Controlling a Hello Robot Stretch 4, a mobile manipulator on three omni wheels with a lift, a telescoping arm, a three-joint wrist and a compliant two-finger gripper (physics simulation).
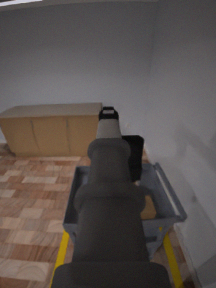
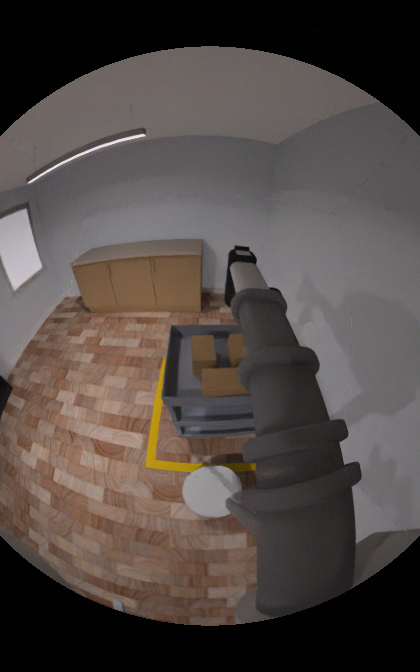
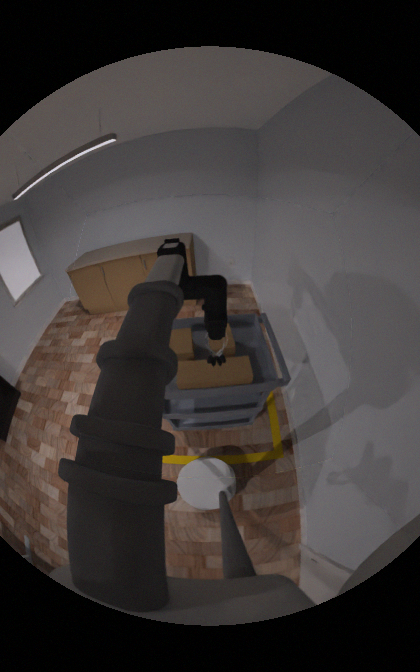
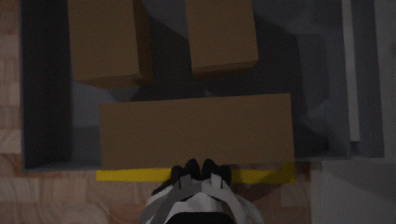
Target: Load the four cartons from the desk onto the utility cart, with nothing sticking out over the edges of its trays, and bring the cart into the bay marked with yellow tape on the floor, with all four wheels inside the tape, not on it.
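Places are measured from the robot's base along level axes (x ahead, y left, z up), in centimetres.
Where they show: gripper, fingertip midpoint: (image 4: 200, 171).
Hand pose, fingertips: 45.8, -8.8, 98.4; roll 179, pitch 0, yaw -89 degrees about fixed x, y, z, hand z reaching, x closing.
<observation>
Each offset is from my fingertips to the top centre of the thing, as dx, dy, dz. "spot": to the spot under its first point.
The grey utility cart {spot: +13.7, +33.4, -19.2} (image 1: 71, 200) (image 2: 205, 401) (image 3: 225, 392) (image 4: 47, 100) stands with yellow tape (image 1: 61, 255) (image 2: 172, 466) (image 3: 275, 425) (image 4: 132, 175) showing at its sides and front; its wheels are hidden. Three brown cartons show in its top tray: a left rear one {+21.0, +16.4, -10.0} (image 2: 204, 352) (image 3: 181, 344) (image 4: 105, 45), a right rear one {+23.0, -3.1, -10.0} (image 2: 236, 350) (image 3: 230, 345) (image 4: 221, 35), and a front one {+3.9, +0.9, -10.0} (image 2: 225, 382) (image 3: 215, 375) (image 4: 197, 132) lying crosswise near the front rim. A fourth carton does not show. My gripper (image 3: 216, 359) (image 4: 200, 171) is shut and empty, its fingertips above the front carton's near edge.
A wooden cabinet (image 1: 50, 132) (image 2: 135, 282) (image 3: 102, 287) stands against the back wall. The right wall (image 1: 190, 100) (image 2: 380, 310) (image 3: 350, 300) runs close beside the cart. A white round base (image 2: 212, 492) (image 3: 206, 484) is in front of the tape. A dark object (image 2: 4, 395) (image 3: 7, 405) is at the far left.
</observation>
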